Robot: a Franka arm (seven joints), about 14 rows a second.
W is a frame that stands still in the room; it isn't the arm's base.
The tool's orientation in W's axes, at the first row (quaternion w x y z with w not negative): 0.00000, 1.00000, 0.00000, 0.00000
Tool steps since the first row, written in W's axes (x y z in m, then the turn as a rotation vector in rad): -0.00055, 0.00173, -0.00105, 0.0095, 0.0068, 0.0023; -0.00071, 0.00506, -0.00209, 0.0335, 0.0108, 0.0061; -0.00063, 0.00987, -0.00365, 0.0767, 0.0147, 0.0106; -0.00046, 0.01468, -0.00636, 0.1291, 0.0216, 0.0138; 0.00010, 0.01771, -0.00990, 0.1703, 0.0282, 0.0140
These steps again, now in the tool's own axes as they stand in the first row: -0.00055, -0.00173, 0.00105, 0.0095, -0.0068, -0.0023; -0.00071, -0.00506, 0.00209, 0.0335, -0.0108, -0.0061; -0.00063, -0.00987, 0.00365, 0.0767, -0.0147, -0.0106; -0.00046, -0.01468, 0.00636, 0.1291, -0.0216, -0.0138; 0.00010, -0.01771, 0.00990, 0.1703, -0.0282, -0.0140
